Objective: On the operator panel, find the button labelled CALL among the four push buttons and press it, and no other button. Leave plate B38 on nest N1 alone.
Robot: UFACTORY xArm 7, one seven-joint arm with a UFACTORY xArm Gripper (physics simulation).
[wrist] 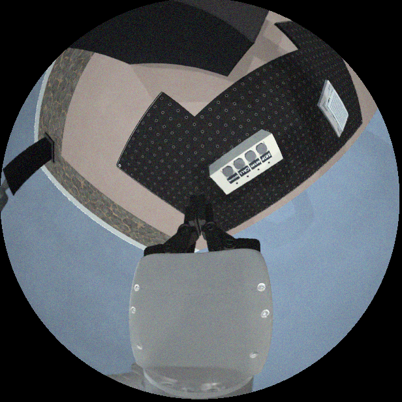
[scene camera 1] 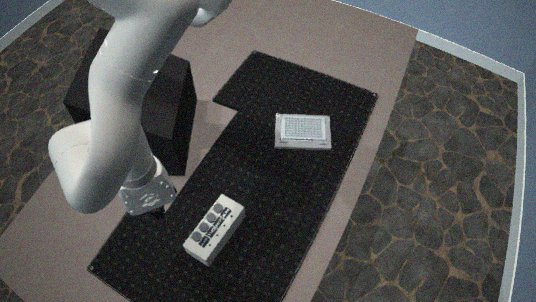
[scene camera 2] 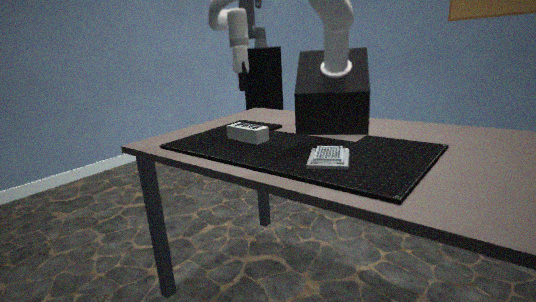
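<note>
The operator panel is a pale box with four round grey buttons in a row. The CALL button is the second from the left in the wrist view, with SKIP at the far right; the other two labels are hard to read. My gripper is shut and empty. It hangs well above the table, apart from the panel, on its left in scene camera 1. Plate B38 lies flat on nest N1.
The panel and nest stand on a black dotted mat on the brownish table. The black arm pedestal stands at the table's back. Another dark pedestal shows behind my gripper in scene camera 2.
</note>
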